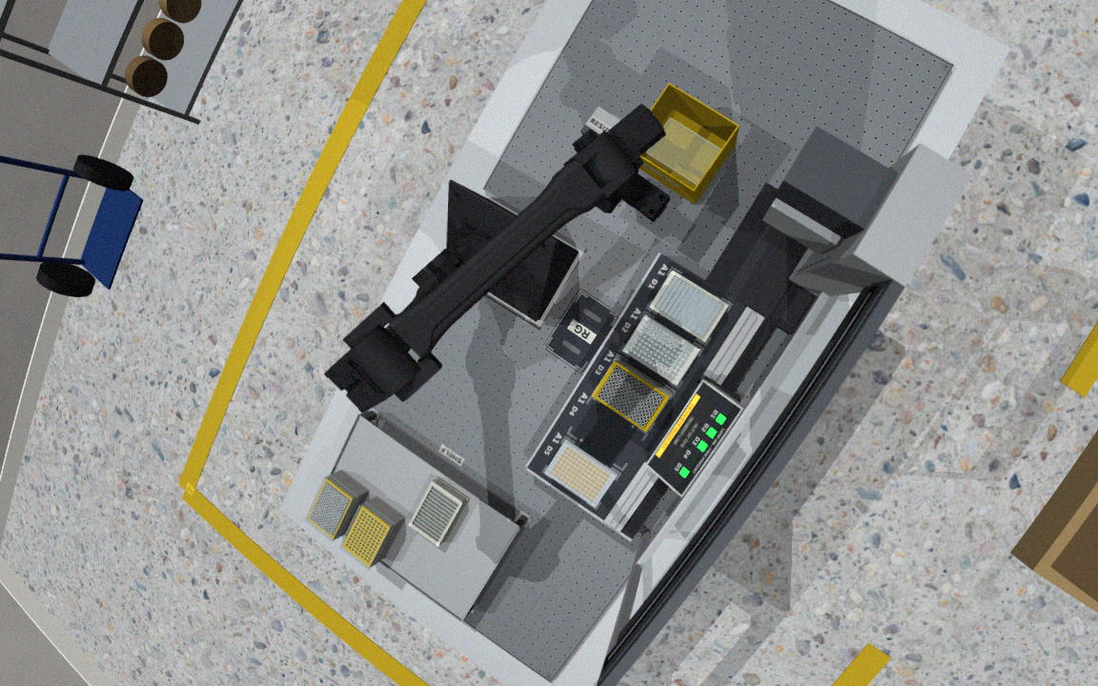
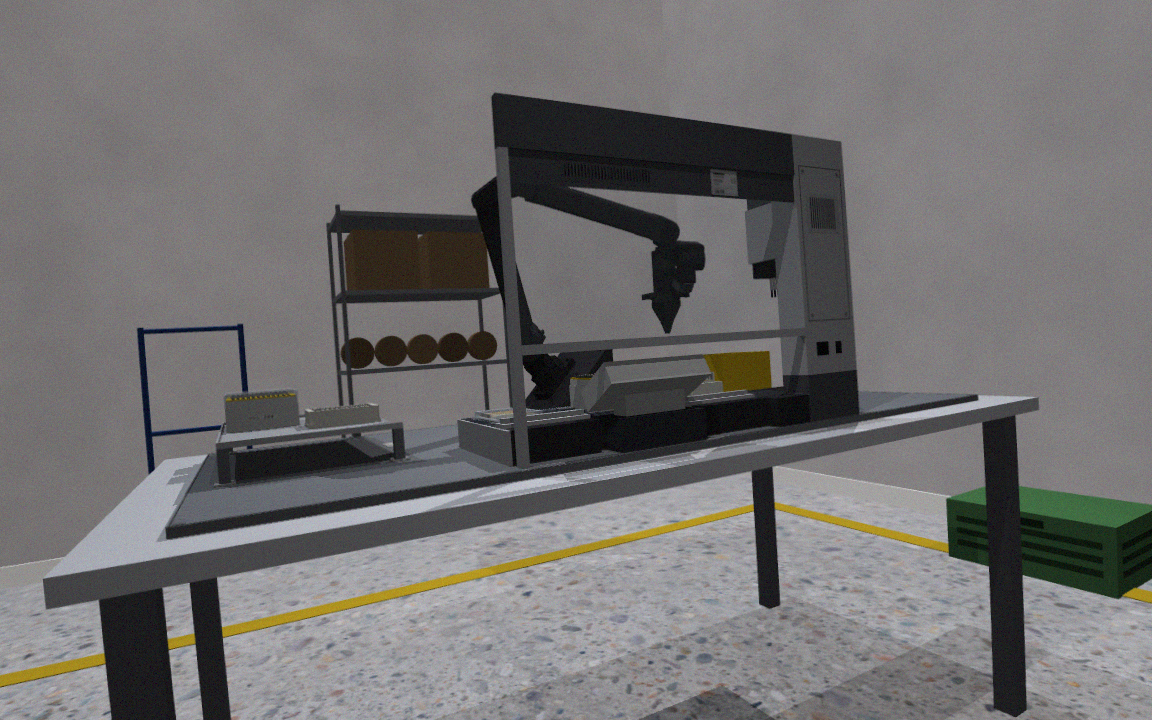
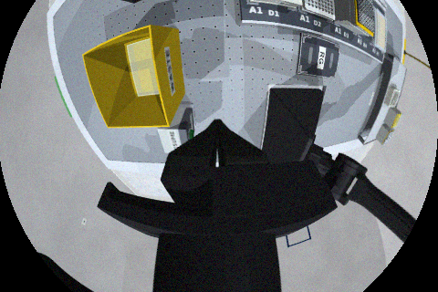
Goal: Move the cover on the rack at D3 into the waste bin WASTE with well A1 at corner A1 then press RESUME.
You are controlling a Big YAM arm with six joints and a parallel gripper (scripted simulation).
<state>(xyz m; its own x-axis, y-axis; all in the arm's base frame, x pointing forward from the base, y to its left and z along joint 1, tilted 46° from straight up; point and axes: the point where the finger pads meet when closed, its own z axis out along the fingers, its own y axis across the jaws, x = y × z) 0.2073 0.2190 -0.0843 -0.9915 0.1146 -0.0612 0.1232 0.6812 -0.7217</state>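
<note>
Right now my hand is 140 mm above the resume box, 100 mm past it and 90 mm to the right of it. From my hand the other things lie so: plate 220 mm to the right, 200 mm ahead, 140 mm below; then yellow waste bin 160 mm below, 150 mm to the left, 40 mm ahead; then clear cover 180 mm below, 150 mm to the left, 50 mm ahead.
</note>
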